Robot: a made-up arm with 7 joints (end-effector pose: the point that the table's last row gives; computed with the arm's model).
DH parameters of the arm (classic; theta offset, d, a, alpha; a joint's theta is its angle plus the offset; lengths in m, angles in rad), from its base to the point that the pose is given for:
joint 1: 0 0.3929 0 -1.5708
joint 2: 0 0 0 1.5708
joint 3: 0 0.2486 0.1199 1.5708
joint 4: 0 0 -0.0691 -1.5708
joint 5: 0 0.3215 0 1.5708
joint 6: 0 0 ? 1.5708
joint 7: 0 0 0 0
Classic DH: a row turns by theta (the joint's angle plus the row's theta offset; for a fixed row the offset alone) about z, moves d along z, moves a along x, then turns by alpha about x.
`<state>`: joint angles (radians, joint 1 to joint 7).
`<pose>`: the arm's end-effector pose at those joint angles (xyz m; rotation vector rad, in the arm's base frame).
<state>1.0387 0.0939 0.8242 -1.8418 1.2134 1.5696 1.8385</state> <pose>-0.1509 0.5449 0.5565 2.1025 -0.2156 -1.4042</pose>
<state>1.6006 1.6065 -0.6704 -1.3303 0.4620 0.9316 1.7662</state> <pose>0.2868 0.3499 -0.0412 1.1719 -0.8443 0.1404</pose>
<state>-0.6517 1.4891 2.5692 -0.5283 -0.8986 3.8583 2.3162</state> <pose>0.4195 -0.2919 0.5893 1.0680 0.5293 -0.0126</pose>
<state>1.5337 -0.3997 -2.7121 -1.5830 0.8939 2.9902 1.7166</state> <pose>0.0936 -0.5695 0.5679 0.7239 1.9841 -0.8060</pose>
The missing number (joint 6, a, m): 0.1095
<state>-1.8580 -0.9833 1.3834 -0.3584 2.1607 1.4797 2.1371</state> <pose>0.3461 0.4692 0.7931 -2.1560 1.2475 0.7564</pose>
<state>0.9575 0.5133 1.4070 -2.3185 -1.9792 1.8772 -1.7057</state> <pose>-0.3600 0.3032 0.3700 -1.7392 0.9834 0.3480</pose>
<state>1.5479 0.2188 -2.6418 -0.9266 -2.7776 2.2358 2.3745</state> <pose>0.2271 -0.2648 0.9610 -0.2000 -0.1480 1.5213</pose>
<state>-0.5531 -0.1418 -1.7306 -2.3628 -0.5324 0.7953 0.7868</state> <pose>-0.2880 -0.2823 0.3450 -0.2042 1.8224 1.7150</pose>
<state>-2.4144 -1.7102 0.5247 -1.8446 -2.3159 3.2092 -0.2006</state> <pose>0.3376 -0.0749 0.6918 0.1749 0.6632 -1.8463</pose>
